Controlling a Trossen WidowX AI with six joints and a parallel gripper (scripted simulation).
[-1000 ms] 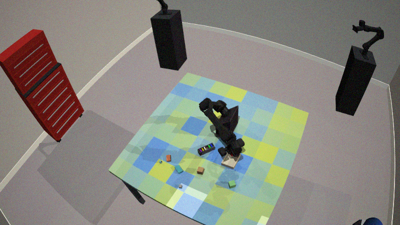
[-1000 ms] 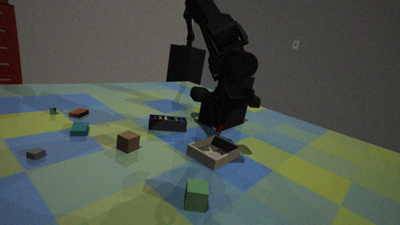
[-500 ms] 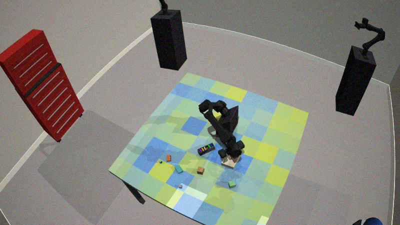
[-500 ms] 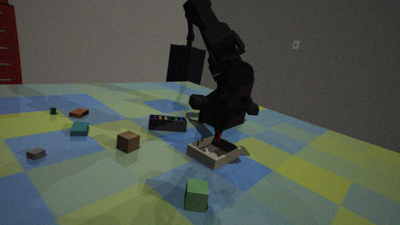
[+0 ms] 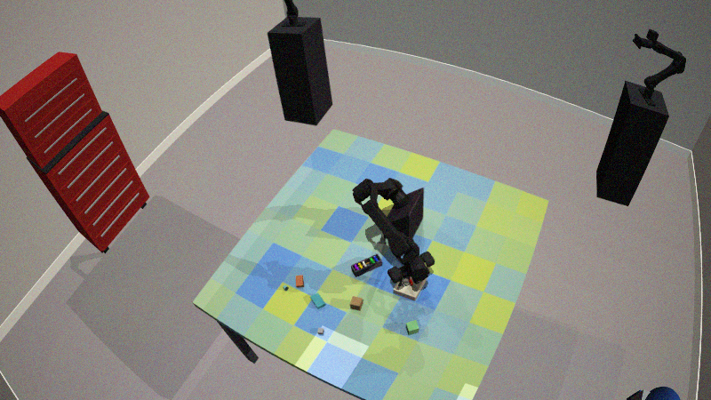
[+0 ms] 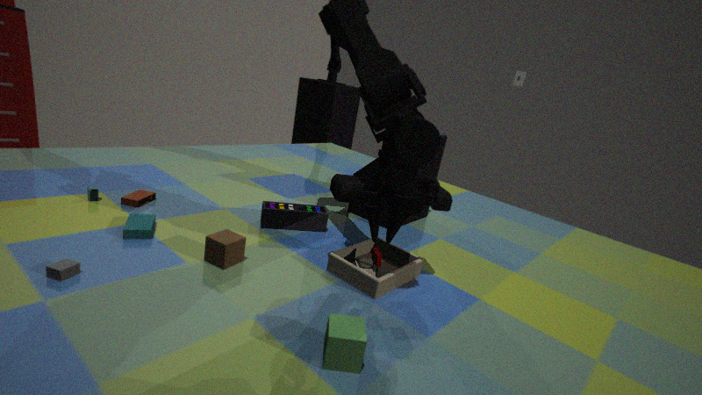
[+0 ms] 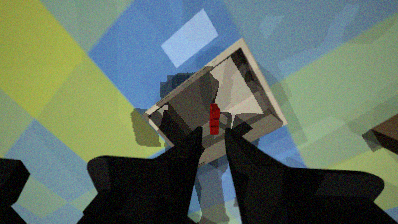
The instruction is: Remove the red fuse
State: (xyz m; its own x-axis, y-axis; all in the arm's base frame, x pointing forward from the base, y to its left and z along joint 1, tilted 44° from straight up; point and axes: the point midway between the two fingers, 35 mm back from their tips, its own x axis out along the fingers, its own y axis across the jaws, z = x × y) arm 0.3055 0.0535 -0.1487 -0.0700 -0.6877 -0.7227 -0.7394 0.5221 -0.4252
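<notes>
My gripper tip is 30 mm above the red fuse. Round my gripper tip: tray 50 mm below.
</notes>
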